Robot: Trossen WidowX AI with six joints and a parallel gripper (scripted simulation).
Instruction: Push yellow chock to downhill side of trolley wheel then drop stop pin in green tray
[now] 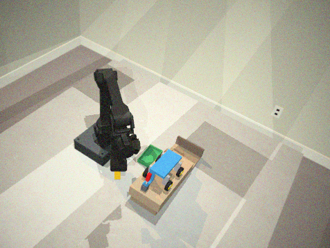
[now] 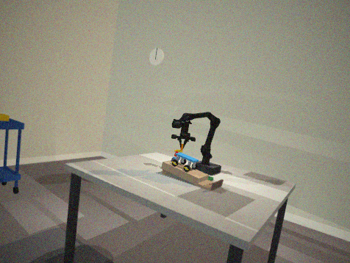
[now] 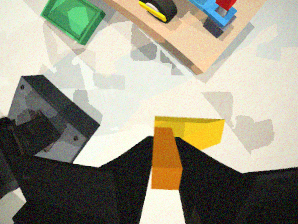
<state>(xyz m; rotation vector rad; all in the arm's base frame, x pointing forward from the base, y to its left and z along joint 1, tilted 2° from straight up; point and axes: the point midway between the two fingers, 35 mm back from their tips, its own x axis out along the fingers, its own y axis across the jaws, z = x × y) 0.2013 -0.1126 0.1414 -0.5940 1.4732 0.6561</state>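
My gripper tip is now 2 cm to the left of the yellow chock, 1 cm short of it and 1 cm above it. The rest, counted from my gripper tip: red-headed stop pin (12 cm ahead, 5 cm to the left, 4 cm below); then blue-topped trolley (15 cm to the left, 13 cm ahead, 6 cm below); then ramp (16 cm to the left, 13 cm below, 13 cm ahead).
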